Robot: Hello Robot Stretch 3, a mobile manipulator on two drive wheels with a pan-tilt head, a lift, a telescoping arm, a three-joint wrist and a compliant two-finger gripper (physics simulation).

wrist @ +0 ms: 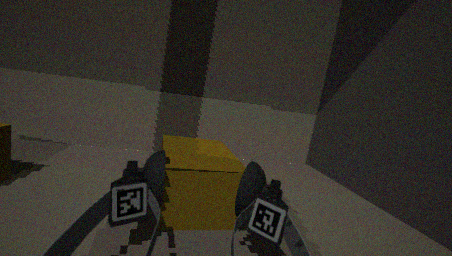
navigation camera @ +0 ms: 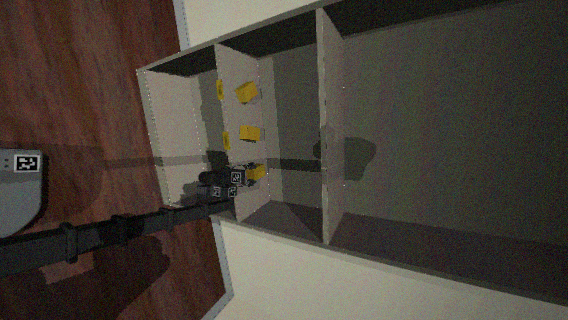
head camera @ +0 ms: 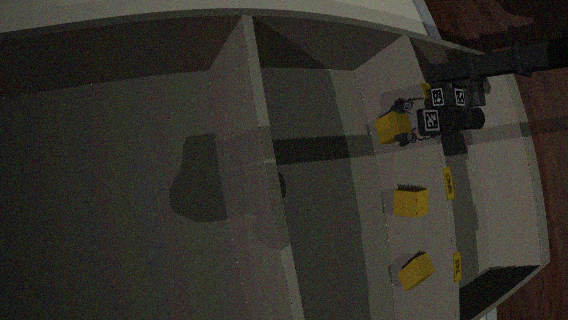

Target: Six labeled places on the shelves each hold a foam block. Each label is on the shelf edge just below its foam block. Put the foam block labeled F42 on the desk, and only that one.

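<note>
The F42 foam block (head camera: 391, 128) (navigation camera: 258, 172) (wrist: 200, 202), a yellow box shape, rests on the shelf board near the side wall. My gripper (head camera: 405, 123) (navigation camera: 253, 174) (wrist: 207, 174) is shut on it, with one fingertip pad against each side. A sliver of its yellow label (head camera: 425, 90) shows beside the wrist in the head view; its text is hidden. A middle yellow block (head camera: 411, 201) (navigation camera: 249, 133) and a far one (head camera: 416, 271) (navigation camera: 246, 92) lie apart on the same board. The desk does not show.
Blurred yellow labels (head camera: 448, 183) (head camera: 457, 266) sit on the shelf edge. The side wall (wrist: 395, 145) rises right of the gripper in the wrist view. Another shelf board (head camera: 252, 75) (navigation camera: 322, 125) runs across the unit. The arm (navigation camera: 120, 230) reaches in over the wooden floor (navigation camera: 90, 90).
</note>
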